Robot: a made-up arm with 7 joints. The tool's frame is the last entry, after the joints. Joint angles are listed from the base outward.
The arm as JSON. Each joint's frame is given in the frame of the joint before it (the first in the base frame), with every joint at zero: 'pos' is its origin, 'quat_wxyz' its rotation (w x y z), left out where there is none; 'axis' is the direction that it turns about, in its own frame. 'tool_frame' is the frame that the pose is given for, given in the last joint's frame.
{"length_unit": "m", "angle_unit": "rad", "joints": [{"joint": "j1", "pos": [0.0, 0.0, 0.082], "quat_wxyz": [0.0, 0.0, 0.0, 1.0], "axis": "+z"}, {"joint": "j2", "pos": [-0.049, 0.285, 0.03], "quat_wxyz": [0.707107, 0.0, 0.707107, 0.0], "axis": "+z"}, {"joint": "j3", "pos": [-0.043, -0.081, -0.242], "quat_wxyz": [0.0, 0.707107, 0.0, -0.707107], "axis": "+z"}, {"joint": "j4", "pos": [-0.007, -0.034, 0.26], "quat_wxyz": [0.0, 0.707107, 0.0, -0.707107], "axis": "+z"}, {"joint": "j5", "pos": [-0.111, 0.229, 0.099], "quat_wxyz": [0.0, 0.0, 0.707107, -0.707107], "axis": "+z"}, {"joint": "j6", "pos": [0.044, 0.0, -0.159], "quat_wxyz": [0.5, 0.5, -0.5, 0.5], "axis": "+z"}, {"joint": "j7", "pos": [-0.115, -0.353, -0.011], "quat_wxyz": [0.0, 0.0, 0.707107, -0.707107], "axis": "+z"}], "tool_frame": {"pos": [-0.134, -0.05, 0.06], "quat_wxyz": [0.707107, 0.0, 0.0, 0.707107]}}
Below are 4 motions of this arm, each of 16 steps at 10 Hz.
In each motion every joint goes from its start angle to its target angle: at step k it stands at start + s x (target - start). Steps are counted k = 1, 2, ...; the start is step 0. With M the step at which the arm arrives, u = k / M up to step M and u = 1 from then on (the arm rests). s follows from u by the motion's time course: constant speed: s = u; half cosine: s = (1 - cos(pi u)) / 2; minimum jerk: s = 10 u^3 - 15 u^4 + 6 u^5.
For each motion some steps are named. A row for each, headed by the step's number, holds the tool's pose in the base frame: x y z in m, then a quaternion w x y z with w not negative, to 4 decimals.
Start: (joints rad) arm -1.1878 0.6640 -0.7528 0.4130 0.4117 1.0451 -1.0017
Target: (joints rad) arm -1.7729 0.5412 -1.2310 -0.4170 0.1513 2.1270 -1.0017
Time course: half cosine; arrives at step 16
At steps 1, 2, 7, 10, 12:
1: 0.2653 -0.3143 0.5361 0.0750 0.7000 -0.3982 0.5881
2: 0.2508 -0.3142 0.5312 0.0801 0.6971 -0.4044 0.5866
7: 0.0837 -0.2898 0.4461 0.1621 0.6563 -0.4783 0.5606
10: -0.0258 -0.2569 0.3552 0.2472 0.6135 -0.5357 0.5250
12: -0.0818 -0.2383 0.2990 0.3001 0.5821 -0.5694 0.4968

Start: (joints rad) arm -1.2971 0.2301 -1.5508 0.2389 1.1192 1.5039 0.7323
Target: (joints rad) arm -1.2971 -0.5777 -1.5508 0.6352 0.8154 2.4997 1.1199
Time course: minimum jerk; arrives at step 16
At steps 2, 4, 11, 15, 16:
2: 0.0615 -0.3377 0.6250 0.4960 0.5073 0.5896 -0.3861
4: 0.0581 -0.3484 0.6215 0.4988 0.5292 0.6068 -0.3208
11: -0.0084 -0.2981 0.6436 0.4370 0.5646 0.6455 0.2712
15: -0.0552 -0.2580 0.6704 0.3941 0.5241 0.6325 0.4121
16: -0.0559 -0.2574 0.6708 0.3935 0.5235 0.6323 0.4138

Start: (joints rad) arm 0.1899 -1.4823 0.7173 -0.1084 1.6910 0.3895 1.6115
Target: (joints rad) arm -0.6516 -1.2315 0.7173 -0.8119 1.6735 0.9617 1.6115
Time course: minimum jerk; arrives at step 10
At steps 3, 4, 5, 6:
3: 0.8921 -0.6274 0.1928 0.1571 -0.1838 -0.0412 -0.9695
4: 0.7831 -0.7031 0.2210 0.1324 -0.1431 -0.0088 -0.9808
5: 0.6438 -0.7772 0.2503 0.0993 -0.0920 0.0270 -0.9904
6: 0.4957 -0.8327 0.2749 0.0622 -0.0380 0.0599 -0.9955

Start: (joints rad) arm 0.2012 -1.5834 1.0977 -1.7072 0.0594 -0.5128 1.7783
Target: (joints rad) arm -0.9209 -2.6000 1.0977 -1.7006 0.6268 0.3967 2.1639
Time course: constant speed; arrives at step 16
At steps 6, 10, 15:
6: 0.7016 0.0396 0.0768 0.6550 -0.3093 0.6571 -0.2087
10: 0.7111 -0.2863 0.1979 0.6445 -0.0023 0.7097 -0.2845
15: 0.4719 -0.6883 0.2684 0.5730 0.3928 0.6426 -0.3231

